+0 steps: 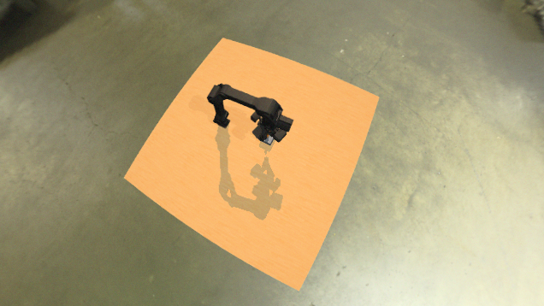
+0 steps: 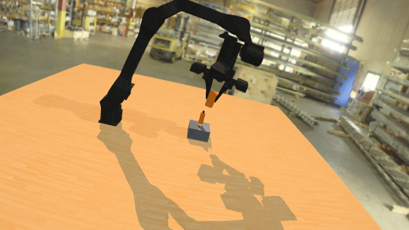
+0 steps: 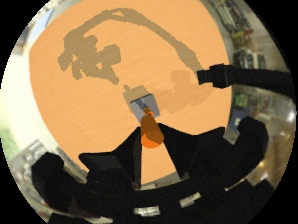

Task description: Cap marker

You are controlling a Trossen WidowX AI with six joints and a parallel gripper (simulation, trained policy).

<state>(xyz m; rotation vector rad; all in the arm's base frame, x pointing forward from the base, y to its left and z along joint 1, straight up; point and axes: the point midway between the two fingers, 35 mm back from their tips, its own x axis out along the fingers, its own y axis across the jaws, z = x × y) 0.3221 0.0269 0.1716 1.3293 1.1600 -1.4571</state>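
Right now my gripper tip is 1 cm past the orange marker and 7 cm above it. The rest, counted from my gripper tip: grey holder block 1 cm behind, 12 cm below; then orange cap 1 cm above.
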